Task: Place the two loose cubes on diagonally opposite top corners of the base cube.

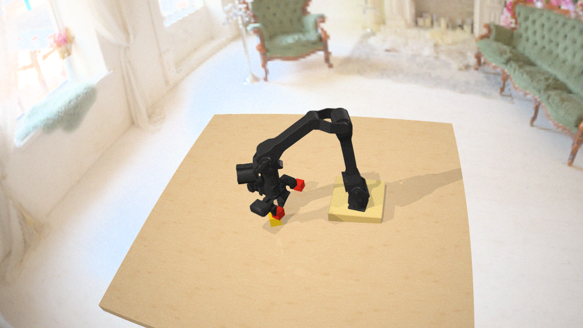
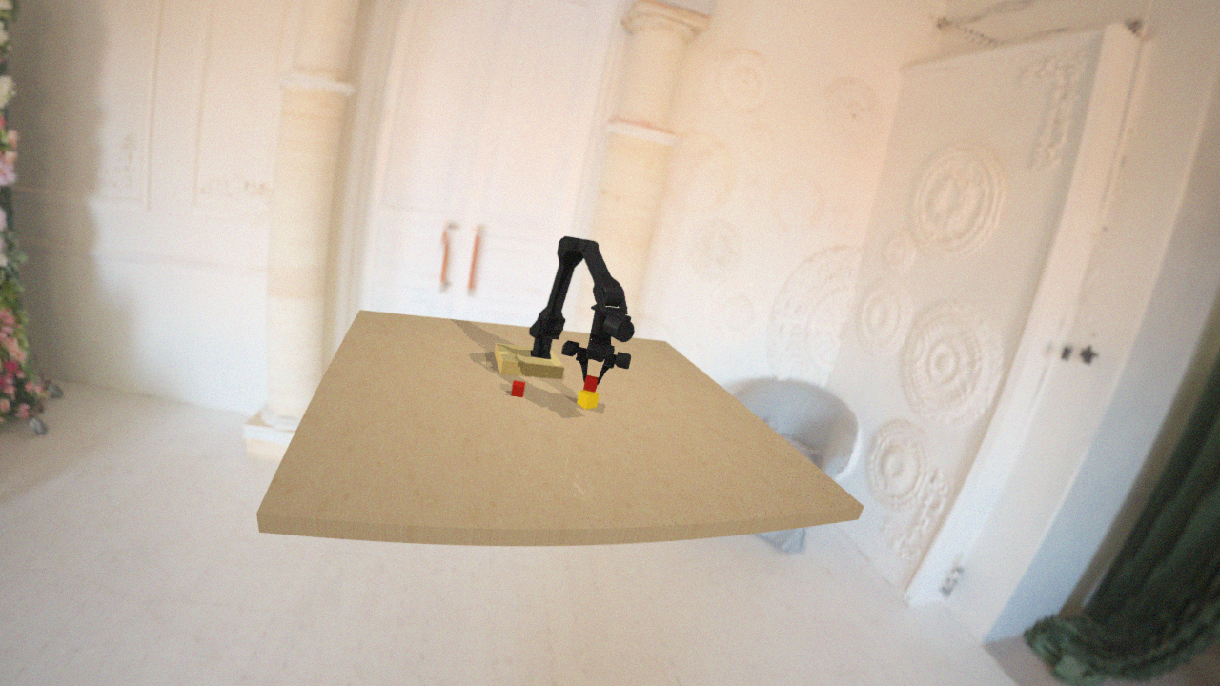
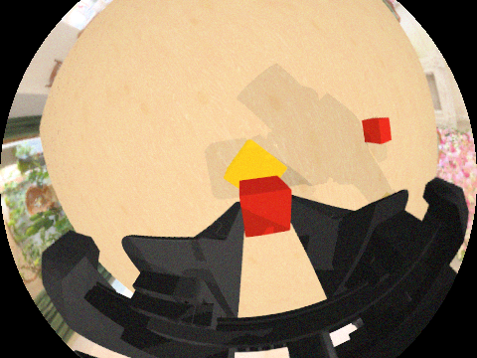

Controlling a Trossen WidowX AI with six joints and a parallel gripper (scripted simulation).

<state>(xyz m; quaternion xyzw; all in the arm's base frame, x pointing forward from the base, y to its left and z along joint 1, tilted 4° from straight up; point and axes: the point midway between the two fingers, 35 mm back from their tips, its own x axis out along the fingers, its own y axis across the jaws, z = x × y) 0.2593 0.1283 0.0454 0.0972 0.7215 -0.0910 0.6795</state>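
My gripper tip is now right at the red cube. Also, from my gripper tip: yellow base cube 4 cm below, 2 cm ahead.
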